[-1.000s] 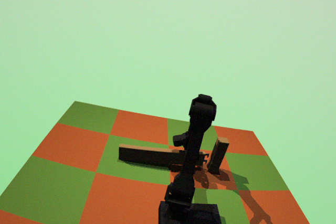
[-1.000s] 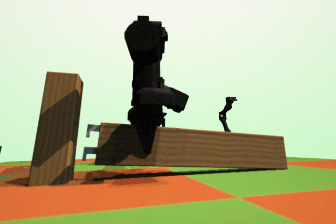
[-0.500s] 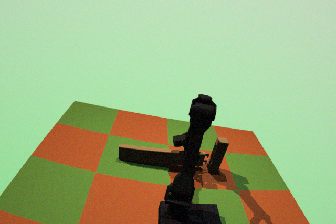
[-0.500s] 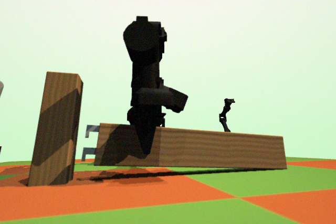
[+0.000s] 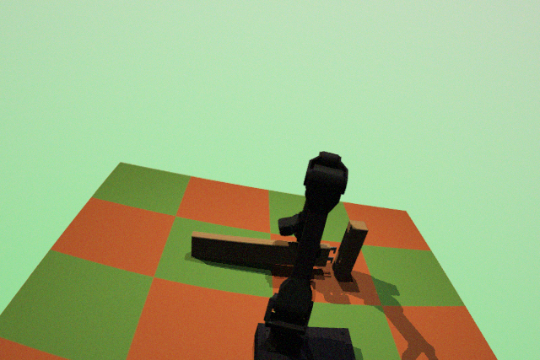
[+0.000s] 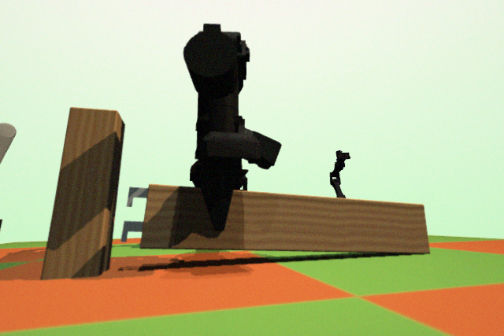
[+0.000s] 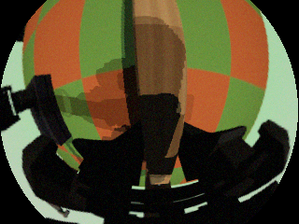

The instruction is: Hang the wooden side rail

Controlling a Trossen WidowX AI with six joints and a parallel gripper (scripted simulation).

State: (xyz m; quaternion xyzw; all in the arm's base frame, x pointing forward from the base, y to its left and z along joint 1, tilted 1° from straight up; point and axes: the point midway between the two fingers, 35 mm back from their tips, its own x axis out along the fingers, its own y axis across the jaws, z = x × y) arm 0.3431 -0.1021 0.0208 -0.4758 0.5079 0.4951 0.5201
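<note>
Right now my gripper tip is 140 mm to the left of the headboard post, 40 mm below it and 10 mm past it.
</note>
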